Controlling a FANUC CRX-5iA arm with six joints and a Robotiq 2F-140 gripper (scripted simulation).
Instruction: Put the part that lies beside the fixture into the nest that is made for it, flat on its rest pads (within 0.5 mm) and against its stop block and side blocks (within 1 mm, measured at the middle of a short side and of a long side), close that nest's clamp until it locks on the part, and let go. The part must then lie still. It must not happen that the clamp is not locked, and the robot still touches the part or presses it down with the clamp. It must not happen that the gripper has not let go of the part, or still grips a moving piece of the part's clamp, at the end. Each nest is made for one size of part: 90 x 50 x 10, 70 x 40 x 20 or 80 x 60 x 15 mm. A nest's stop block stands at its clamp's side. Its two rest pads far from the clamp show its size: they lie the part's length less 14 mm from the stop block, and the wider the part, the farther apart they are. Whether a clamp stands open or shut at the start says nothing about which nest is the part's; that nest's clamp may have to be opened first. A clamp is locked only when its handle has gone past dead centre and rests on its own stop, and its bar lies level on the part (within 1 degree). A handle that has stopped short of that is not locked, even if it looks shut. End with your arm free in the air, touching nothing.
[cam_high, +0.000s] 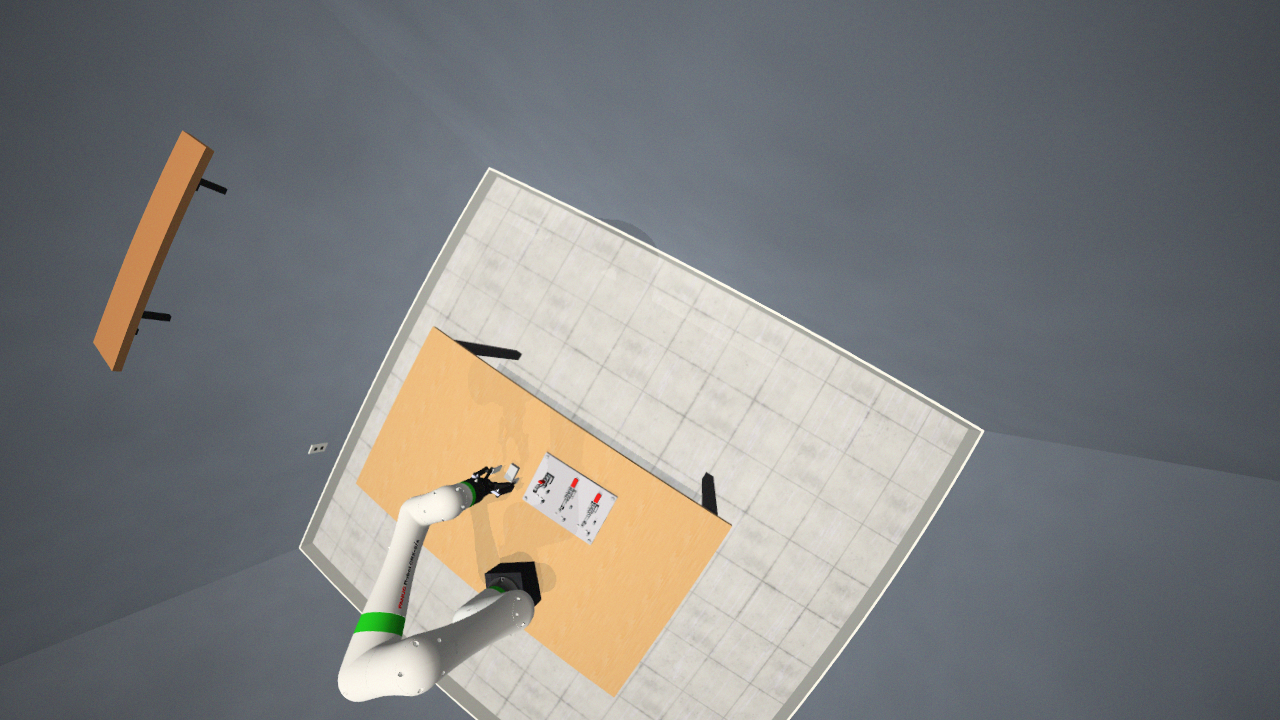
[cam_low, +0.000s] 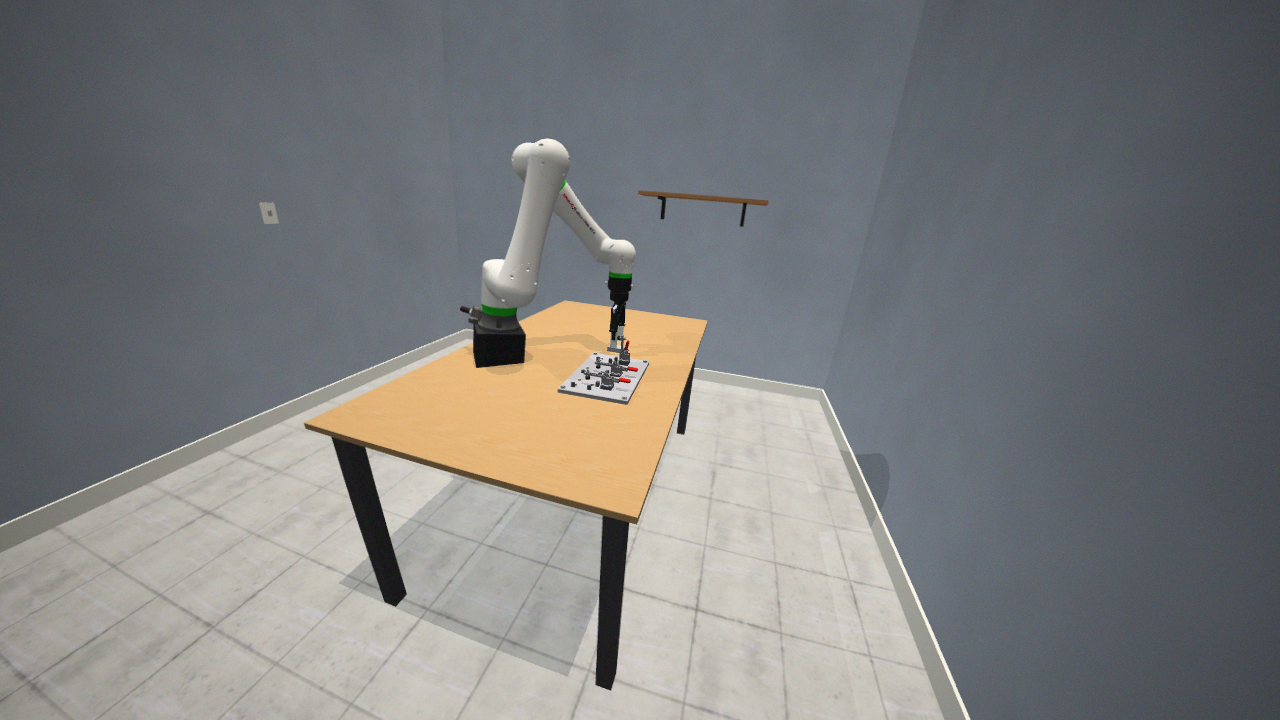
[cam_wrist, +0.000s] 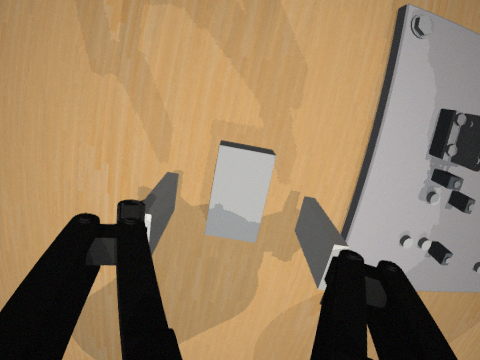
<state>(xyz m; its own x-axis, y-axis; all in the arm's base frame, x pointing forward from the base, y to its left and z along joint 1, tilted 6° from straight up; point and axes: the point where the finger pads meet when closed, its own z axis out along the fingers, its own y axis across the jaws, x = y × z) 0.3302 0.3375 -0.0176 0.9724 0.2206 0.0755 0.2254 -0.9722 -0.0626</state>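
Now: hand 50 mm above the grey rectangular part. The rest, counted from my hand: fixture plate 250 mm to the right, 110 mm ahead, 50 mm below.
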